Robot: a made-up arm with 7 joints. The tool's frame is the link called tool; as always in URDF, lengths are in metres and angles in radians.
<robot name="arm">
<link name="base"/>
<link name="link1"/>
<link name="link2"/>
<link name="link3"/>
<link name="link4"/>
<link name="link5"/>
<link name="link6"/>
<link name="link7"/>
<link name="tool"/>
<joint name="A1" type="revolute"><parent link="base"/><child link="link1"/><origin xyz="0 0 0.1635" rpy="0 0 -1.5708"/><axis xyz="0 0 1"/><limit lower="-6.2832" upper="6.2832" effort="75" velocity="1.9"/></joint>
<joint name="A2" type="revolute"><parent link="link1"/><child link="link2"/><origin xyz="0 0 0" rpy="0 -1.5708 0"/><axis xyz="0 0 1"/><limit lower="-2.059" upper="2.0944" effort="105" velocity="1.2"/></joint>
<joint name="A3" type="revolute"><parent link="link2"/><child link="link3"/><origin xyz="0.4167 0 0" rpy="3.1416 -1.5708 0"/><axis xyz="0 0 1"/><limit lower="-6.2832" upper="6.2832" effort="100" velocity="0.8"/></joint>
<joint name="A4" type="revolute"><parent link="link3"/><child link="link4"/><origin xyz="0 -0.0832 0" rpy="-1.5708 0 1.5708"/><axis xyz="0 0 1"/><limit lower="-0.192" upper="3.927" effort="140" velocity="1.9"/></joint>
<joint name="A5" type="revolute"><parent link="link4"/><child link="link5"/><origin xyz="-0.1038 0.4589 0" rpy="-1.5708 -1.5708 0"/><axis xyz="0 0 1"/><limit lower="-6.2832" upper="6.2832" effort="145" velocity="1.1"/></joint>
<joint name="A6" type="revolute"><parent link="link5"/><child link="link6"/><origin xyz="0 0 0" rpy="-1.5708 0 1.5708"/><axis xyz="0 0 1"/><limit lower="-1.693" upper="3.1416" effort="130" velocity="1"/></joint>
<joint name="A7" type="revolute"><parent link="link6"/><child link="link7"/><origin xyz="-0.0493 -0.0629 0" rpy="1.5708 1.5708 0"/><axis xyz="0 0 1"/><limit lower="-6.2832" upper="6.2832" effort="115" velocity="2.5"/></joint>
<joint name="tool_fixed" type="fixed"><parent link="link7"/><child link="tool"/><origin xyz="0 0 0" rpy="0 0 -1.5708"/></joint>
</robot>
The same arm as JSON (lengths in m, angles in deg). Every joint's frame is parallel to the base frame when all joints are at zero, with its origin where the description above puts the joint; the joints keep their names.
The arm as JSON. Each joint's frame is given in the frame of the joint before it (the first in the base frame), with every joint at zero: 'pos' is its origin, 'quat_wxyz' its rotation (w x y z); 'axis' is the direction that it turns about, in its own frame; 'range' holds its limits. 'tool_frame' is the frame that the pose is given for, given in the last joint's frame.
{"length_unit": "m", "angle_unit": "deg", "joints": [
  {"joint": "A1", "pos": [0.0, 0.0, 0.1635], "quat_wxyz": [1.0, 0.0, 0.0, 0.0], "axis": [0.0, 0.0, 1.0], "range": [-360.0, 360.0]},
  {"joint": "A2", "pos": [0.0, 0.0, 0.0], "quat_wxyz": [1.0, 0.0, 0.0, 0.0], "axis": [0.0, 1.0, 0.0], "range": [-117.97, 120.0]},
  {"joint": "A3", "pos": [0.0, 0.0, 0.4167], "quat_wxyz": [1.0, 0.0, 0.0, 0.0], "axis": [0.0, 0.0, 1.0], "range": [-360.0, 360.0]},
  {"joint": "A4", "pos": [0.0832, 0.0, 0.0], "quat_wxyz": [1.0, 0.0, 0.0, 0.0], "axis": [0.0, -1.0, 0.0], "range": [-11.0, 225.0]},
  {"joint": "A5", "pos": [0.1038, 0.0, -0.4589], "quat_wxyz": [1.0, 0.0, 0.0, 0.0], "axis": [0.0, 0.0, -1.0], "range": [-360.0, 360.0]},
  {"joint": "A6", "pos": [0.0, 0.0, 0.0], "quat_wxyz": [1.0, 0.0, 0.0, 0.0], "axis": [0.0, 1.0, 0.0], "range": [-97.0, 180.0]},
  {"joint": "A7", "pos": [0.0493, 0.0, -0.0629], "quat_wxyz": [1.0, 0.0, 0.0, 0.0], "axis": [0.0, 0.0, -1.0], "range": [-360.0, 360.0]}
], "tool_frame": {"pos": [0.0, 0.0, 0.0], "quat_wxyz": [0.0, 1.0, 0.000004, -0.000004]}}

